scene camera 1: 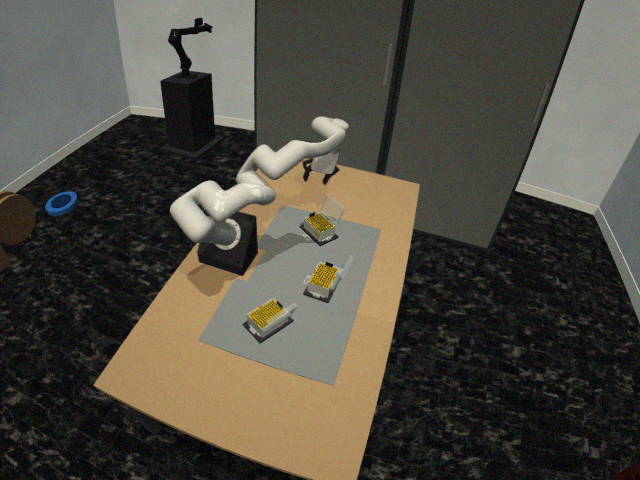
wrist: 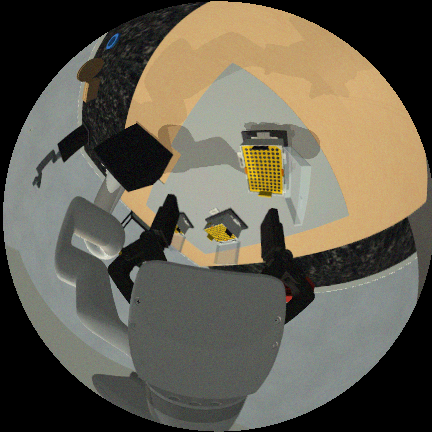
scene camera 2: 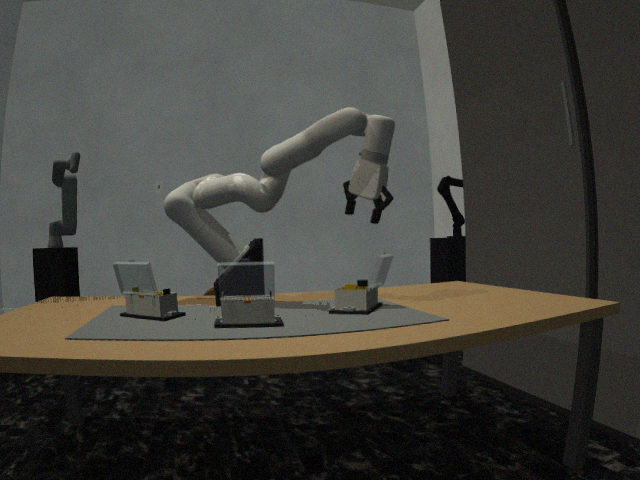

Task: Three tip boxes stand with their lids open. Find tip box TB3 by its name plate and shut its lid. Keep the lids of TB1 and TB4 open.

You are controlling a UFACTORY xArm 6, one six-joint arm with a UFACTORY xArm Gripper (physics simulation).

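Places are measured from the arm's base along level axes (x ahead, y left, z up), in millimetres.
Pixels of known places: gripper, fingertip midpoint: [scene camera 1: 314, 181] [wrist: 221, 209] [scene camera 2: 361, 218]; arm's base, origin of the base link: [scene camera 1: 226, 234] [wrist: 123, 169] [scene camera 2: 236, 261].
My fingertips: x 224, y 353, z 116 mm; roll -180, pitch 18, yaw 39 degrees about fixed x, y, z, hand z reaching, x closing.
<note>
Ahead of a thing's pixels: the offset from my fingertips to its middle. "*": to the spot under its first point. Level surfaces: height alone.
Three white tip boxes with yellow racks stand on the grey mat {244 mm down} [scene camera 1: 310, 356] [wrist: 215, 100], their clear lids open. The far box {51 mm ahead, 29 mm right, 179 mm down} [scene camera 1: 318, 231] [scene camera 2: 356, 298] [wrist: 264, 170] has its lid {84 mm ahead, 29 mm left, 139 mm down} [scene camera 1: 333, 209] [scene camera 2: 383, 269] [wrist: 300, 192] raised. The middle box {192 mm ahead, 318 mm right, 179 mm down} [scene camera 1: 319, 287] [scene camera 2: 248, 311] [wrist: 220, 233] has its lid {259 mm ahead, 316 mm right, 139 mm down} [scene camera 1: 345, 269] [scene camera 2: 246, 279] upright. The near box {75 mm ahead, 576 mm right, 211 mm down} [scene camera 1: 267, 319] [scene camera 2: 150, 305] has its lid {* 162 mm ahead, 601 mm right, 135 mm down} [scene camera 2: 135, 277] tilted back; a finger partly hides this box in the wrist view. No name plate is readable, so I cannot tell which is TB3. My gripper [scene camera 1: 315, 181] [scene camera 2: 362, 217] [wrist: 221, 209] is open and empty, high above the table beyond the far box.
The wooden table {247 mm down} [scene camera 1: 248, 408] [scene camera 2: 491, 304] carries the mat and the arm's black base [scene camera 1: 227, 258] [wrist: 134, 157]. A tall grey cabinet [scene camera 1: 465, 103] stands behind the table. A black arm on a dark pedestal [scene camera 1: 188, 111] stands at the back left, off the table.
</note>
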